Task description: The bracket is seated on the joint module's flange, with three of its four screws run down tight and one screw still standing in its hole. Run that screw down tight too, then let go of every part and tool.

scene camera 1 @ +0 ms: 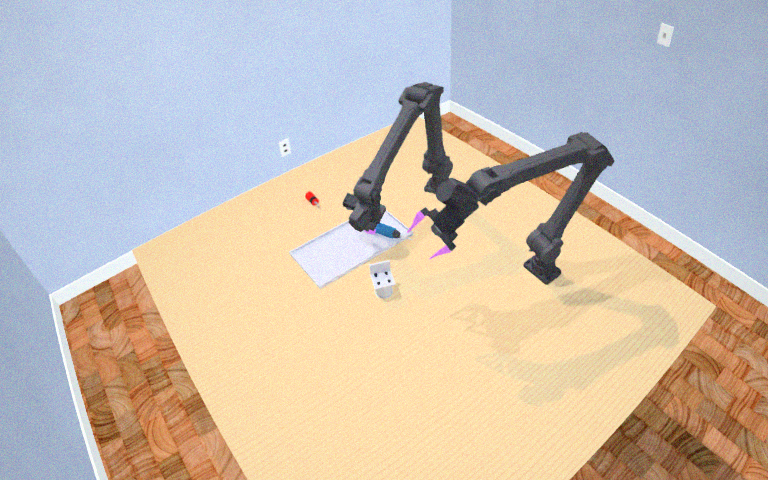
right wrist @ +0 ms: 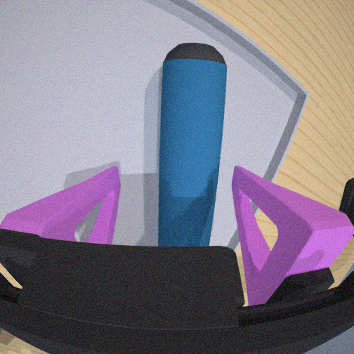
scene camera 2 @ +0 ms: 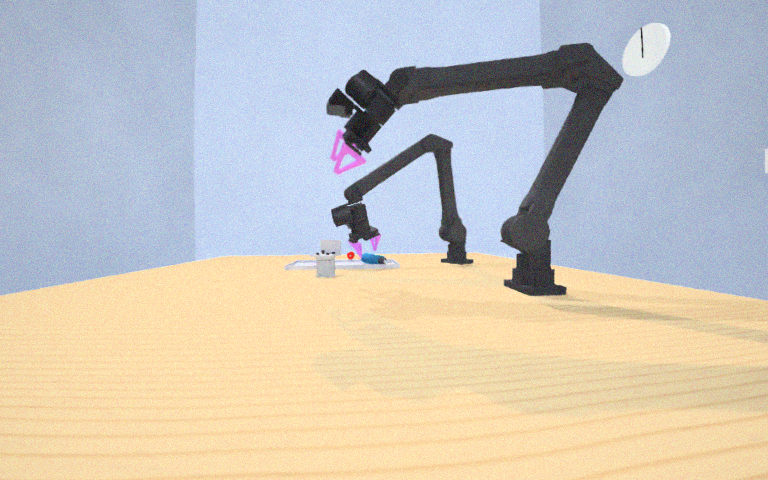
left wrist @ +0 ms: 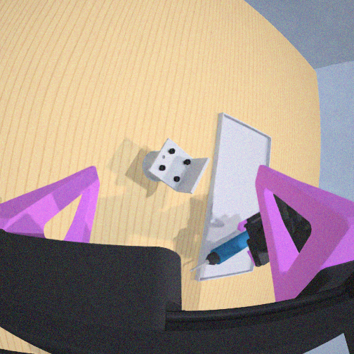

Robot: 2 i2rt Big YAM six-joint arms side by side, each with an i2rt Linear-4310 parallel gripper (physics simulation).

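Places are measured from the left arm's base along level axes (x ahead, y left, z up), in centimetres.
Where they show: left gripper, between the fingertips: (scene camera 1: 418,245) (scene camera 2: 333,166); right gripper, between the fingertips: (scene camera 1: 372,225) (scene camera 2: 367,254); left arm's base, origin of its link: (scene camera 1: 541,269) (scene camera 2: 532,289); right arm's base, origin of its link: (scene camera 2: 456,262).
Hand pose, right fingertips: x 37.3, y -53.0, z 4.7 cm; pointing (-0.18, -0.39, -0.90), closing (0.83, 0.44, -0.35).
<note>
Things, the pixels of their top centre, and the offset from my right fingertips. Level surfaces: height alone.
- upright joint module, centre of its top: (scene camera 2: 325,255) (scene camera 1: 382,279) dx +12.9, dy +25.9, dz +1.7 cm
- blue screwdriver, centre of its top: (scene camera 1: 384,226) (scene camera 2: 376,254) dx -3.4, dy +3.0, dz -0.2 cm
- tray, centre of its top: (scene camera 1: 351,241) (scene camera 2: 344,261) dx +9.6, dy -0.2, dz -3.0 cm
- small red tool, centre of its top: (scene camera 1: 313,197) (scene camera 2: 350,252) dx +9.0, dy -30.5, dz -1.2 cm
- table, height of its surface: dz -4.6 cm
The white bracket (scene camera 1: 380,267) (scene camera 2: 330,246) (left wrist: 198,173) sits on the upright joint module (scene camera 1: 384,293) (scene camera 2: 325,267) (left wrist: 149,166). Black screw heads show at its four corners; I cannot tell their heights apart. The blue screwdriver (scene camera 1: 386,229) (scene camera 2: 372,258) (left wrist: 232,248) (right wrist: 192,115) lies in the tray (scene camera 1: 334,254) (left wrist: 240,150) (right wrist: 75,100), its shaft pointing over the rim. My right gripper (scene camera 2: 367,252) (right wrist: 175,174) is open, low over the handle, with a gap on each side. My left gripper (scene camera 1: 419,244) (scene camera 2: 335,165) (left wrist: 177,174) is open and empty, high above the table.
A small red tool (scene camera 1: 311,198) (scene camera 2: 350,255) lies beyond the tray in scene camera 1. The joint module stands on the table (scene camera 1: 317,367) near the tray's long side. The left gripper hangs near the right forearm in scene camera 1.
</note>
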